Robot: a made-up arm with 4 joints. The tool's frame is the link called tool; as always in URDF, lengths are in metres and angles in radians. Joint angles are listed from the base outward. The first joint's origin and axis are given. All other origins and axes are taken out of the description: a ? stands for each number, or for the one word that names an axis. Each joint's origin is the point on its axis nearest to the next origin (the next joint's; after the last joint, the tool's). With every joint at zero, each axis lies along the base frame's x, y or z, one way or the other. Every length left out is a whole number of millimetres.
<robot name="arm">
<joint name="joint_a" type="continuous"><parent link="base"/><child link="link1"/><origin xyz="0 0.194 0.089" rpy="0 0 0"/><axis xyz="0 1 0"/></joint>
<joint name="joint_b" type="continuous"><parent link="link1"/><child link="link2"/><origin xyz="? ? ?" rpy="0 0 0"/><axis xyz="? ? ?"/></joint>
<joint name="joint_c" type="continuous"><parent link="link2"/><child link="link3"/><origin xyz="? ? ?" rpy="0 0 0"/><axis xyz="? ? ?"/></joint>
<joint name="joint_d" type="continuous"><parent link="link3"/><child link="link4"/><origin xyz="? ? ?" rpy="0 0 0"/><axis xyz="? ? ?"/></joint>
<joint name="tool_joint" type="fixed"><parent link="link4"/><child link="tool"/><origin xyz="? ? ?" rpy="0 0 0"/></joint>
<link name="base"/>
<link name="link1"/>
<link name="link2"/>
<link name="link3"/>
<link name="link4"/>
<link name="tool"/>
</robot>
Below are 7 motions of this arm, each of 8 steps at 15 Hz.
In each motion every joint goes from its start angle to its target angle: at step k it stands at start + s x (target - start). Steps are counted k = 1, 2, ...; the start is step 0. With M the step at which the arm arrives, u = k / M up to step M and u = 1 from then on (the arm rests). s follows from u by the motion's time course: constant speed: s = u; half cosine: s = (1 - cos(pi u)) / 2; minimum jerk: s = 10 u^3 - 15 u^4 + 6 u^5.
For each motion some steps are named. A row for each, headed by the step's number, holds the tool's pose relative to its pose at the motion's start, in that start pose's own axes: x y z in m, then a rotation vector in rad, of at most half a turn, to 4 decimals.
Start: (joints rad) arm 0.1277 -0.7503 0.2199 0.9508
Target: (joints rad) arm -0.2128 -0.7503 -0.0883 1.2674
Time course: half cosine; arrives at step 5
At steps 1, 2, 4, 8:
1: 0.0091 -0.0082 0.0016 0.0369 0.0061 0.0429
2: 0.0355 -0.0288 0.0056 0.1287 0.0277 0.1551
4: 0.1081 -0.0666 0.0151 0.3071 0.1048 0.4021
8: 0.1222 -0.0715 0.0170 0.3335 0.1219 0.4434

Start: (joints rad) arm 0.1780 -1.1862 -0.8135 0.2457
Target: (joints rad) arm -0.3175 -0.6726 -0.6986 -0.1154
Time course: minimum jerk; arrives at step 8
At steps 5, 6, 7, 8:
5: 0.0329 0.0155 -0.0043 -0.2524 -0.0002 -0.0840
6: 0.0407 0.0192 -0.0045 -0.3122 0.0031 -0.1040
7: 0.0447 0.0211 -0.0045 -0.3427 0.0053 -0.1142
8: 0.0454 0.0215 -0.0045 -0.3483 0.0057 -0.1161

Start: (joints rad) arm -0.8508 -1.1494 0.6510 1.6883
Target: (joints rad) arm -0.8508 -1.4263 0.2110 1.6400
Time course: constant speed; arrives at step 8
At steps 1, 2, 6, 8:
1: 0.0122 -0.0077 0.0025 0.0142 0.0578 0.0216
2: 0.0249 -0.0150 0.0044 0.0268 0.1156 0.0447
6: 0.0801 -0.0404 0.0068 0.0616 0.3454 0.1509
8: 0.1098 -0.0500 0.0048 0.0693 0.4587 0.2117

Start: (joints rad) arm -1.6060 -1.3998 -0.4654 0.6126
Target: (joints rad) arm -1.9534 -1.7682 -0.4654 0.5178
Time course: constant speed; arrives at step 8
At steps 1, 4, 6, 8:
1: 0.0187 -0.0171 -0.0109 -0.0520 -0.0657 0.0456
4: 0.0832 -0.0660 -0.0329 -0.2076 -0.2662 0.1778
6: 0.1319 -0.0955 -0.0380 -0.3107 -0.4027 0.2622
8: 0.1837 -0.1212 -0.0350 -0.4128 -0.5418 0.3436

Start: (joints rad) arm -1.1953 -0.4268 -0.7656 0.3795
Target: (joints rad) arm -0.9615 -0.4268 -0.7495 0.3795
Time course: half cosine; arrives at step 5
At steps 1, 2, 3, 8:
1: -0.0037 0.0047 0.0013 0.0155 0.0144 -0.0074
2: -0.0131 0.0168 0.0054 0.0558 0.0522 -0.0268
3: -0.0242 0.0318 0.0115 0.1055 0.0991 -0.0508
8: -0.0360 0.0484 0.0200 0.1607 0.1518 -0.0778

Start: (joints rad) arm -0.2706 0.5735 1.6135 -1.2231
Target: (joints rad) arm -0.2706 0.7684 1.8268 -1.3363
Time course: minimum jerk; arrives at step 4
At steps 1, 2, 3, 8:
1: 0.0036 0.0009 -0.0057 -0.0319 0.0204 -0.0084
2: 0.0177 0.0031 -0.0290 -0.1536 0.0983 -0.0424
3: 0.0322 0.0030 -0.0541 -0.2745 0.1757 -0.0790
8: 0.0360 0.0025 -0.0609 -0.3059 0.1958 -0.0891

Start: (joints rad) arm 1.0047 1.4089 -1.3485 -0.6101
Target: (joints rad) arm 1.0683 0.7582 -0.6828 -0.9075
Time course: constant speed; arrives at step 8
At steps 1, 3, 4, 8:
1: 0.0181 0.0058 -0.0261 -0.1080 0.0334 -0.0786
3: 0.0586 0.0075 -0.0823 -0.3185 0.0948 -0.2425
4: 0.0805 0.0028 -0.1115 -0.4201 0.1229 -0.3281
8: 0.1753 -0.0567 -0.2232 -0.7922 0.2195 -0.6970

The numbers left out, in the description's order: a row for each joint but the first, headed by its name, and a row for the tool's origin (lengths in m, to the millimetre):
joint_b: xyz 0.112 0 -0.015, axis 0 1 0
joint_c: xyz -0.089 0 -0.31, axis 0 0 -1
joint_d: xyz -0.129 0.016 0, axis 1 0 0
tool: xyz 0 0.092 0.107

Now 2 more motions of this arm.
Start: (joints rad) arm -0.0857 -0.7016 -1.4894 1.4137
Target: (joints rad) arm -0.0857 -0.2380 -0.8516 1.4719
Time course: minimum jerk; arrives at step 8
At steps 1, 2, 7, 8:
1: -0.0009 0.0005 -0.0027 0.0083 -0.0100 -0.0022
2: -0.0055 0.0040 -0.0173 0.0537 -0.0644 -0.0155
7: -0.0297 0.0899 -0.1529 0.4832 -0.5898 -0.2566
8: -0.0297 0.0922 -0.1550 0.4903 -0.5990 -0.2627

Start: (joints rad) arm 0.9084 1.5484 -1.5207 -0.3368
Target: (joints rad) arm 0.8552 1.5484 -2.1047 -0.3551
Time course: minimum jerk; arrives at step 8
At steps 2, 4, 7, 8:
2: -0.0081 -0.0077 -0.0041 -0.0074 -0.0201 0.0570
4: -0.0343 -0.0414 -0.0206 -0.0357 -0.0953 0.2760
7: -0.0547 -0.0898 -0.0407 -0.0691 -0.1830 0.5448
8: -0.0552 -0.0915 -0.0413 -0.0702 -0.1858 0.5537

